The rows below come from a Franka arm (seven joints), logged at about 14 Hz.
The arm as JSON. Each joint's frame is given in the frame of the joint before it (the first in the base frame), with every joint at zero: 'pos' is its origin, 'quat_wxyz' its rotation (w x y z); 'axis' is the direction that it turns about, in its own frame. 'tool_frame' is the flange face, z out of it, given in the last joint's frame.
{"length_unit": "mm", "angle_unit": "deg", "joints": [
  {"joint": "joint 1", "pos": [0.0, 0.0, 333.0], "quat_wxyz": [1.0, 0.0, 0.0, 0.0], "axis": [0.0, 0.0, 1.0]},
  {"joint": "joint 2", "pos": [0.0, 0.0, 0.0], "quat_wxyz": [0.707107, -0.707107, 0.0, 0.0], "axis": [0.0, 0.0, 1.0]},
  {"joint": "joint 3", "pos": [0.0, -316.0, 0.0], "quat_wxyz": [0.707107, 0.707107, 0.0, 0.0], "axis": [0.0, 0.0, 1.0]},
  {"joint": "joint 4", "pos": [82.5, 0.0, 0.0], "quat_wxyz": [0.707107, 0.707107, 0.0, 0.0], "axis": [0.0, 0.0, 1.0]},
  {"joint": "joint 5", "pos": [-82.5, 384.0, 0.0], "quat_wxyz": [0.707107, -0.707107, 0.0, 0.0], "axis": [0.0, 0.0, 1.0]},
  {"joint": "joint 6", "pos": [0.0, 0.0, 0.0], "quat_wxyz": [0.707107, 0.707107, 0.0, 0.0], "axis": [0.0, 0.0, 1.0]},
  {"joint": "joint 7", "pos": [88.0, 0.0, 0.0], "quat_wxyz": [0.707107, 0.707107, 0.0, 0.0], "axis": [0.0, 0.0, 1.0]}
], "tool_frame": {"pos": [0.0, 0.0, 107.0], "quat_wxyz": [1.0, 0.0, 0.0, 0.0]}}
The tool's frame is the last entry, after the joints.
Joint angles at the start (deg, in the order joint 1, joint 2, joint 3, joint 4, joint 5, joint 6, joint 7):
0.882 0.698 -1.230 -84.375 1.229 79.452 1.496
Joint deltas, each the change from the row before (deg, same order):
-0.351 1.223 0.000 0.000 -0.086 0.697 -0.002
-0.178 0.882 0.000 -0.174 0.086 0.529 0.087
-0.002 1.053 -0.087 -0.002 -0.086 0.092 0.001
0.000 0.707 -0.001 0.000 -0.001 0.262 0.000
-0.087 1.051 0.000 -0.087 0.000 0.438 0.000
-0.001 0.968 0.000 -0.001 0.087 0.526 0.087
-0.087 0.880 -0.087 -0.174 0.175 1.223 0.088
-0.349 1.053 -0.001 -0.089 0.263 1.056 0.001
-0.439 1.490 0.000 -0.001 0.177 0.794 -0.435
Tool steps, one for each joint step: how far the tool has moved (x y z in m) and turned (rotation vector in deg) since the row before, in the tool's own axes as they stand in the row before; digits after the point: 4 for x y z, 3 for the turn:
0.0091 0.0034 0.0098 -0.084 -0.516 0.389
0.0066 0.0015 0.0085 0.075 -0.525 0.272
0.0067 0.0009 0.0094 -0.125 -0.958 0.127
0.0049 -0.0001 0.0060 -0.027 -0.444 0.016
0.0073 0.0007 0.0096 -0.027 -0.697 0.110
0.0069 -0.0003 0.0081 0.054 -0.444 0.096
0.0077 0.0012 0.0076 0.178 0.168 0.263
0.0082 0.0029 0.0089 0.292 -0.086 0.349
0.0100 0.0041 0.0129 0.198 -0.690 0.027

